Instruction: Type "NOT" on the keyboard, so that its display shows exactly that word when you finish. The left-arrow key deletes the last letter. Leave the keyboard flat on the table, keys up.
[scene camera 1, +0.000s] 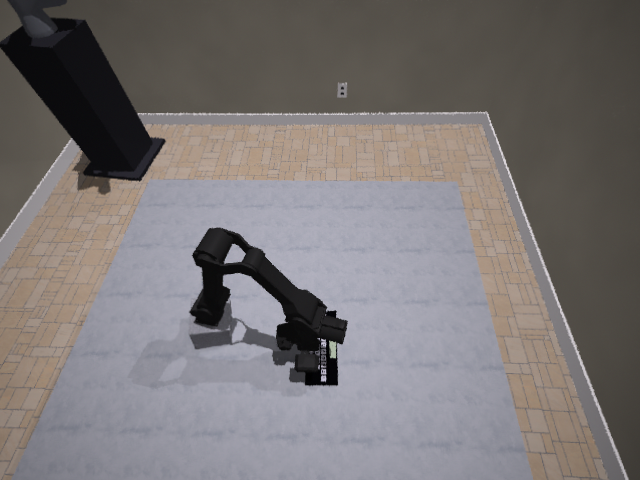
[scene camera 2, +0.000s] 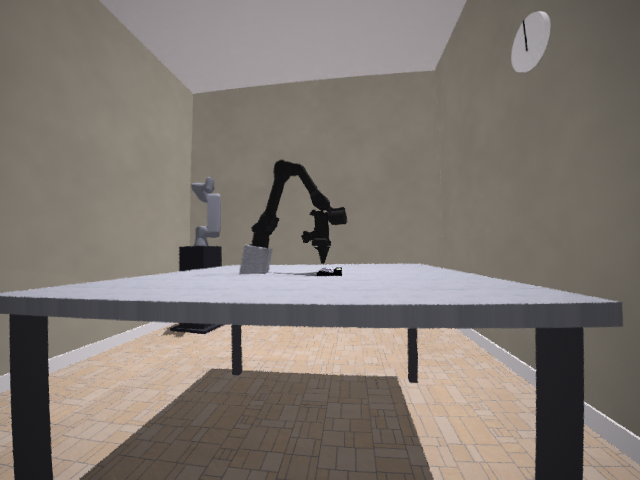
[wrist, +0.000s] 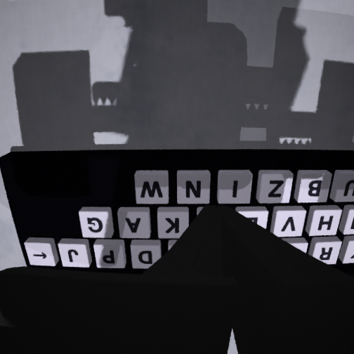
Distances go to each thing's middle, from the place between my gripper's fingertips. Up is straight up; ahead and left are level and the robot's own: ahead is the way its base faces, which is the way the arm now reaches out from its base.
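My gripper: 1 cm to the left of the N key (wrist: 192, 186), 3 cm above it. From my hand: left-arrow key (wrist: 40, 250), 8 cm to the right, 5 cm ahead, 3 cm below; black keyboard (scene camera 1: 327, 354), 1 cm to the left, 3 cm ahead, 3 cm below. Farthest from my gripper of the things named here, going by their middles: the left-arrow key.
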